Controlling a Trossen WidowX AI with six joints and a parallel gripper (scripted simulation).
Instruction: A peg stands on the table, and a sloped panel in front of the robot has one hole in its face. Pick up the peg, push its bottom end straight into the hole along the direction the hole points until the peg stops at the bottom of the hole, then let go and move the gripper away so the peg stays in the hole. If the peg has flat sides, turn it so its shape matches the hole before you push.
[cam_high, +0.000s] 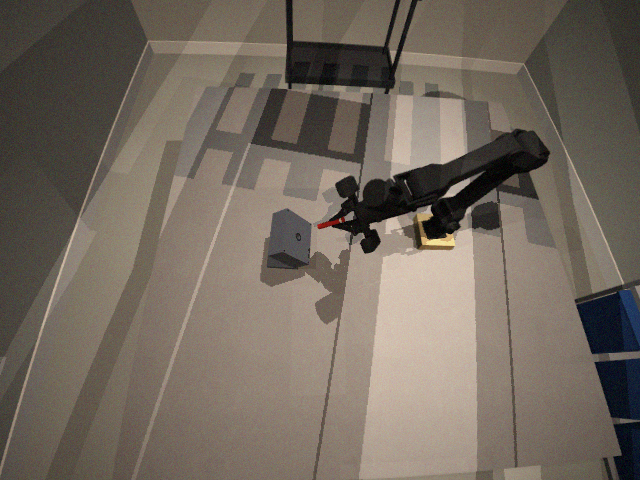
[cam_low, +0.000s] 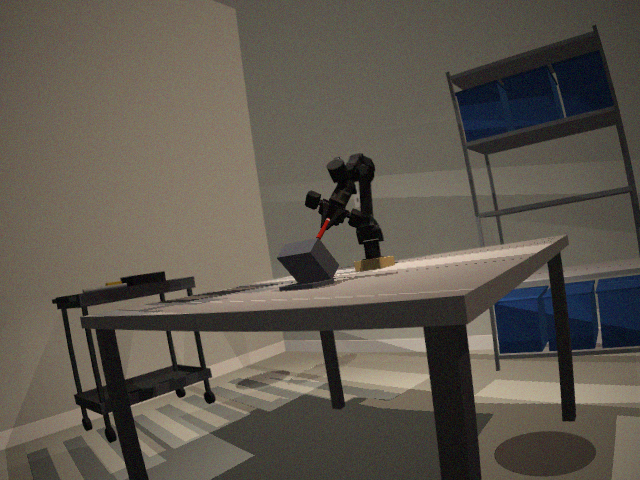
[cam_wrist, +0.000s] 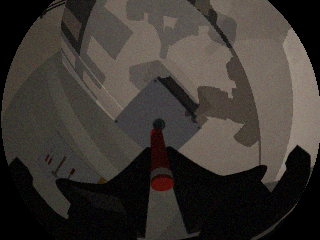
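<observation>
The grey-blue panel block is 110 mm ahead of my gripper tip, 10 mm to the right of it and 90 mm below it. From my gripper tip the other things lie so: red peg: 10 mm behind, 10 mm above.
</observation>
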